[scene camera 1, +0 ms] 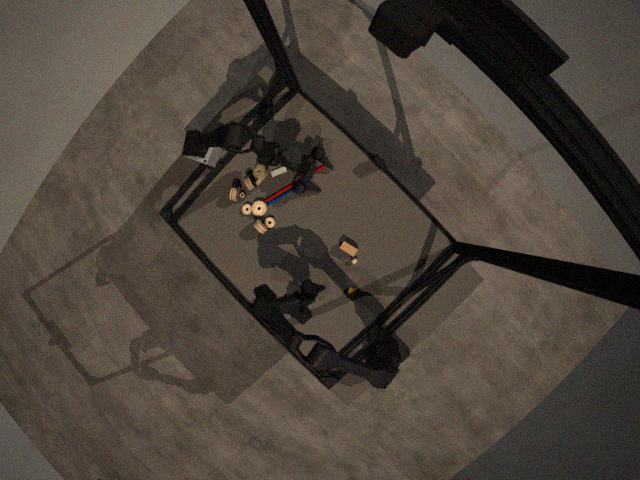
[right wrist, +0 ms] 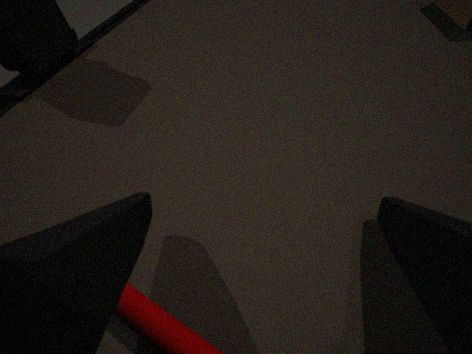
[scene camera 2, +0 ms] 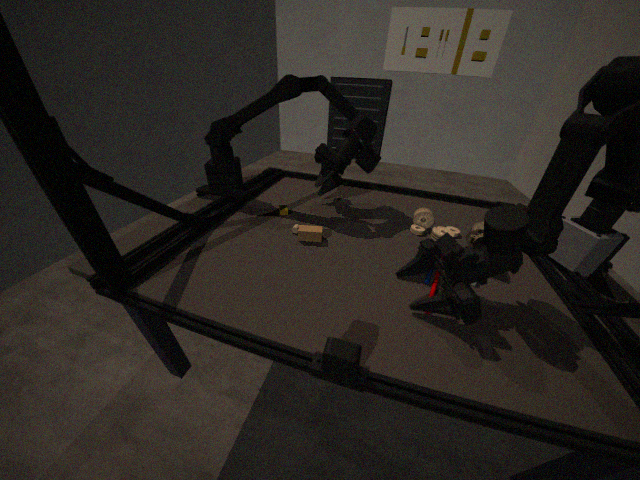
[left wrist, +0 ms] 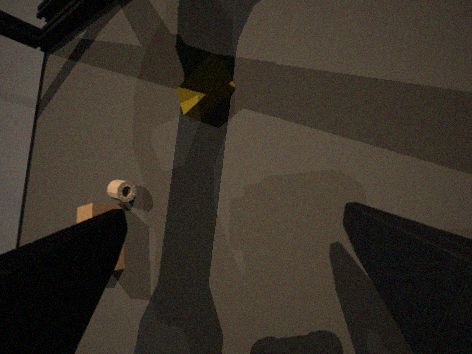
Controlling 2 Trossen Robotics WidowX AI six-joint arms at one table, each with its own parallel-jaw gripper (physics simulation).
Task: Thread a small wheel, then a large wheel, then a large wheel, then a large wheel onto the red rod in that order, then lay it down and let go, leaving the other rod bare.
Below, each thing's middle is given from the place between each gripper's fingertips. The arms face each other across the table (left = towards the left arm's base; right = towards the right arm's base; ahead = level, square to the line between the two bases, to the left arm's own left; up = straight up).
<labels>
Now: right hand 100 mm short of the red rod (right wrist: 148,319) and 70 mm to the left of it.
I see my left gripper 190 mm past the red rod, 370 mm to the left of it and 50 mm above it.
</labels>
